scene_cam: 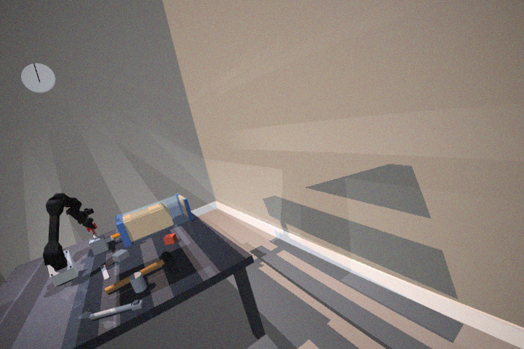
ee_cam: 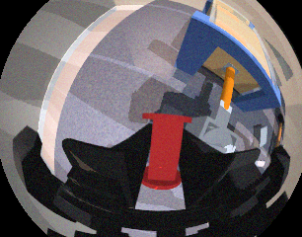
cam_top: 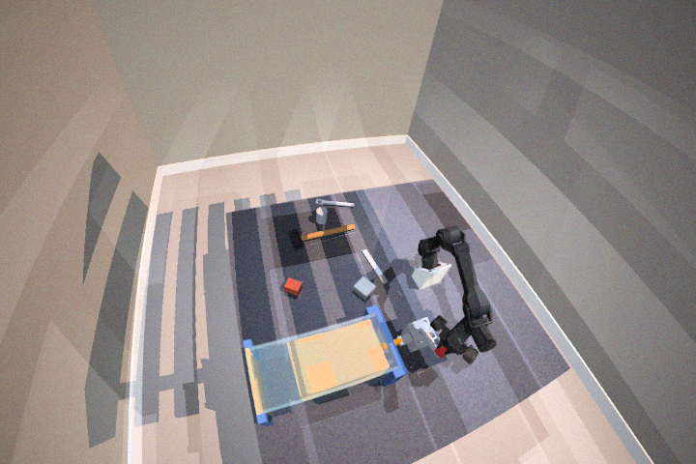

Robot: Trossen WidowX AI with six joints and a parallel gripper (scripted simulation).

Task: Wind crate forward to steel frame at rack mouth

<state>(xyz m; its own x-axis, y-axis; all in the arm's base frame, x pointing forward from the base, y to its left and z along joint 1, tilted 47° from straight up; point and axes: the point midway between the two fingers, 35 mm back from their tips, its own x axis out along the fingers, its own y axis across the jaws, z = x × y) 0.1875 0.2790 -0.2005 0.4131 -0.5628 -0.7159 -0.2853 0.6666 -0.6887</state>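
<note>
Right now the winch handle is 4 cm to the right of my gripper tip, 3 cm below it and 1 cm behind it. Round my gripper tip: red knob: 2 cm behind; blue frame: 15 cm ahead, 11 cm to the right, 3 cm below; winch: 11 cm to the right, 10 cm below, 2 cm behind.
</note>
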